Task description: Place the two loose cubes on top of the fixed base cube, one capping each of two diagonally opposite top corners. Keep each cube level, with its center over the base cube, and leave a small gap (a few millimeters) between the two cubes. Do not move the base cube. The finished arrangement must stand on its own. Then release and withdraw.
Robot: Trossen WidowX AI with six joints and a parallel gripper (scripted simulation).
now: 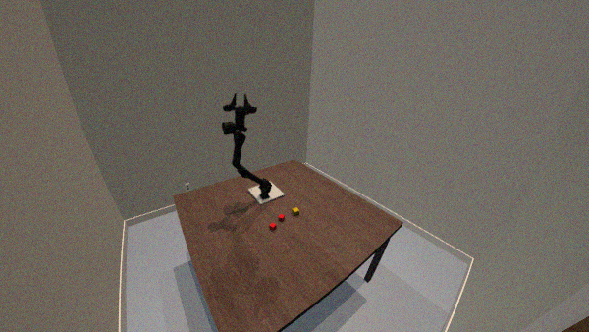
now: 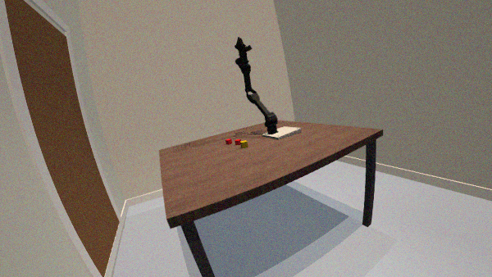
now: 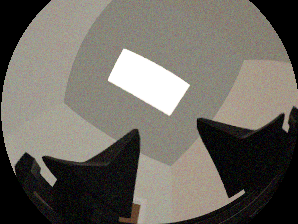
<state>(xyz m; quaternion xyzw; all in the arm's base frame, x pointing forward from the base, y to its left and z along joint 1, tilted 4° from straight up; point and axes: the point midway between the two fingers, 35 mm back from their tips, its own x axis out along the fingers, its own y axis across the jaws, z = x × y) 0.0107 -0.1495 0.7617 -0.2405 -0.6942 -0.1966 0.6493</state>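
The red cube lies 79 cm below my gripper tip, 26 cm ahead of it and 5 cm to the left of it. The rest, counted from my gripper tip: yellow base cube (79 cm below, 26 cm to the left, 21 cm ahead).
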